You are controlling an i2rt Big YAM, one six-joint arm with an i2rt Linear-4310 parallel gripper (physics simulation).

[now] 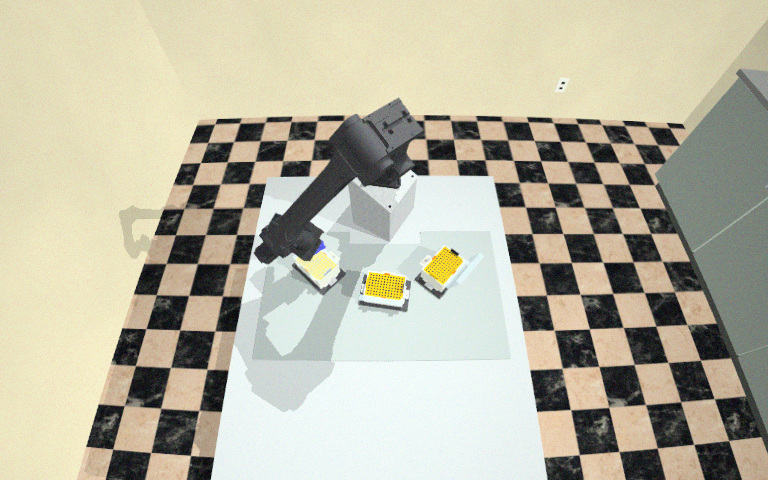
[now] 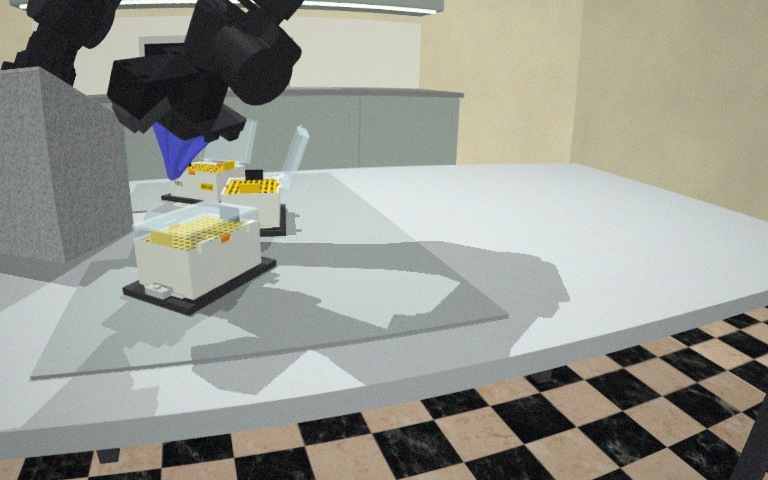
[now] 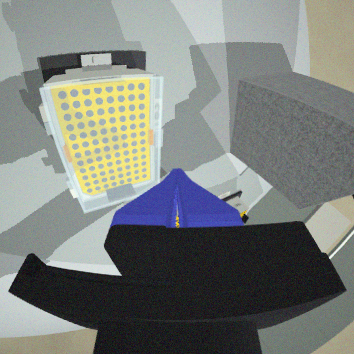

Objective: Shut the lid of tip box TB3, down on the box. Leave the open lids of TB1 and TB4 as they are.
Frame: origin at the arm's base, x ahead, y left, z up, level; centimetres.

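Seen in the pictures: gripper, between the fingertips: (image 1: 323,246) (image 2: 173,178) (image 3: 176,174); arm's base, origin of its link: (image 2: 38,93).
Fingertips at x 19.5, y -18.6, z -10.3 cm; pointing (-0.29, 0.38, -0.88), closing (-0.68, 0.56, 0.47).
Pixels of each thing's top centre, then the offset from my fingertips to it. Level surfaces: height alone.
- near-left tip box, centre of its top: (image 3: 128,151) (image 2: 189,214) (image 1: 317,256) dz -3.8, dx +1.5, dy -2.4 cm
- far box, centre of its top: (image 2: 202,165) (image 1: 441,261) dz -5.0, dx +4.2, dy +36.7 cm
- white table, height of its surface: dz -11.9 cm
The near-left tip box (image 1: 327,279) (image 2: 223,263), TB3 by elimination since its label cannot be read, has its clear lid (image 1: 318,264) (image 2: 195,213) (image 3: 156,125) lying down flat over the yellow tip rack. The middle box (image 1: 385,286) (image 2: 252,209) has its clear lid (image 2: 295,157) standing open. The far box (image 1: 444,266) (image 2: 198,182) also has its clear lid (image 1: 468,268) (image 2: 229,144) open. I cannot tell which of these two is TB1. My gripper (image 1: 320,246) (image 2: 173,177) (image 3: 176,174) is shut and empty, with its blue fingertips above and beside the near-left box, apart from its lid.
The grey arm pedestal (image 1: 370,209) (image 2: 62,164) (image 3: 295,135) stands behind the boxes. All three boxes stand in dark trays on a thin pale mat (image 1: 430,339) (image 2: 362,339) on the white table (image 1: 373,413) (image 2: 566,226). The arm's shadow falls across the mat.
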